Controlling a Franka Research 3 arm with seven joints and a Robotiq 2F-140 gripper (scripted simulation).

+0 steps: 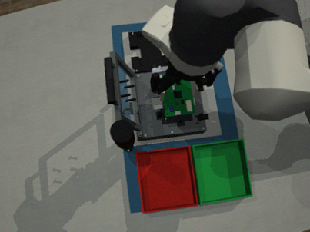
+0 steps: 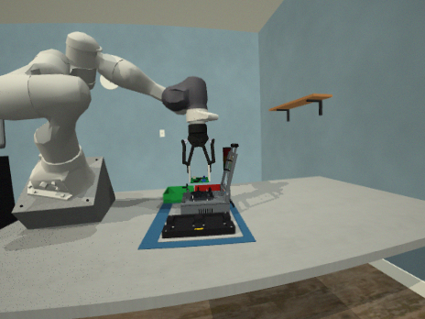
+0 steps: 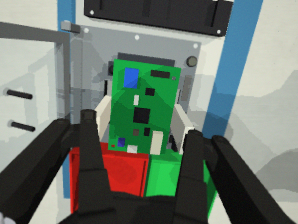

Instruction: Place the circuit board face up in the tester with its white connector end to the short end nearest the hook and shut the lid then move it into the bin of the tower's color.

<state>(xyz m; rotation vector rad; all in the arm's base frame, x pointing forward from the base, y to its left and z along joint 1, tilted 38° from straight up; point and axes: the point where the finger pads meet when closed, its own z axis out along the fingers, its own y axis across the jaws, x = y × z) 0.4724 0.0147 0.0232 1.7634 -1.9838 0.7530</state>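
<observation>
Right now the green circuit board is 2 cm below my hand. Round my hand: latch hook: 7 cm below, 6 cm to the left, 5 cm behind; then clear lid: 12 cm ahead, 3 cm above, 2 cm to the right; then tester plate: 8 cm below, 1 cm ahead.
</observation>
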